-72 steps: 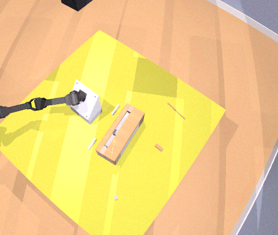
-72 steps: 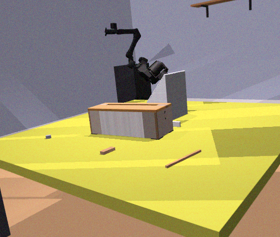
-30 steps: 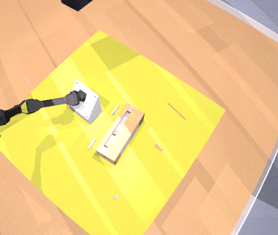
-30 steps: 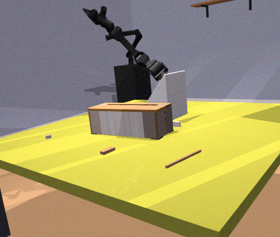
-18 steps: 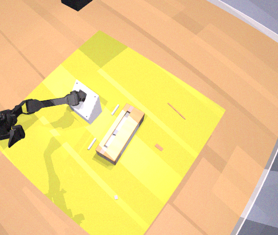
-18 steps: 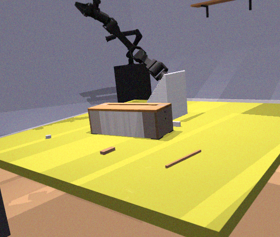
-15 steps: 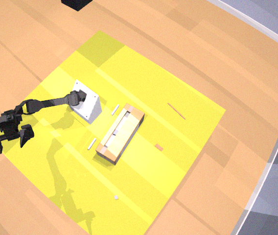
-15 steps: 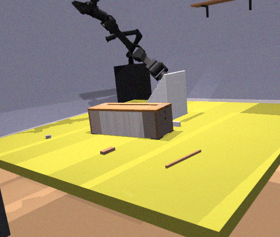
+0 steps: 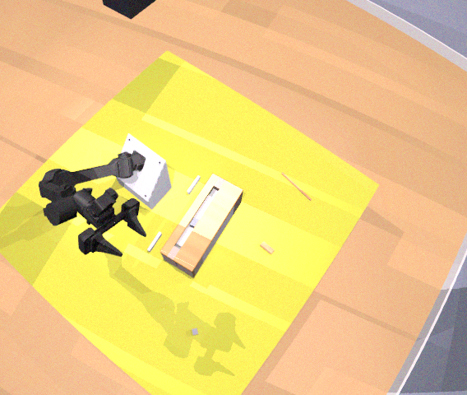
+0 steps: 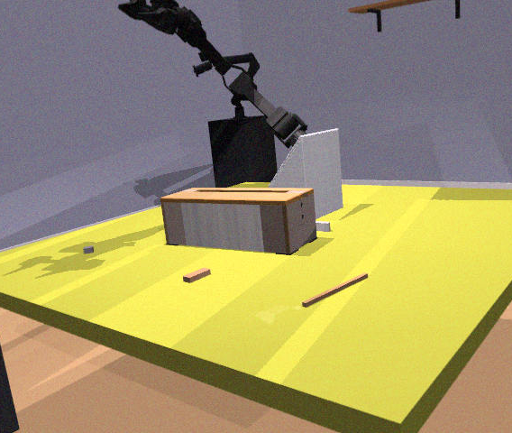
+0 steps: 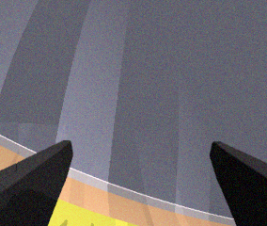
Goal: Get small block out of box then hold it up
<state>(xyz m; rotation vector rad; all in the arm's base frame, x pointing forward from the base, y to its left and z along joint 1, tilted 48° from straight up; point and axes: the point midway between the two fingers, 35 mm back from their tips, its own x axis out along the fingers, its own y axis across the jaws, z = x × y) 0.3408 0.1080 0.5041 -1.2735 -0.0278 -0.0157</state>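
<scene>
Right now the box is 560 mm below my gripper tip, 280 mm to the left of it and 60 mm behind it. Also, from my gripper tip: thin brown stick 690 mm to the left, 620 mm below, 180 mm ahead; then brown block 620 mm below, 380 mm to the left, 230 mm ahead.
</scene>
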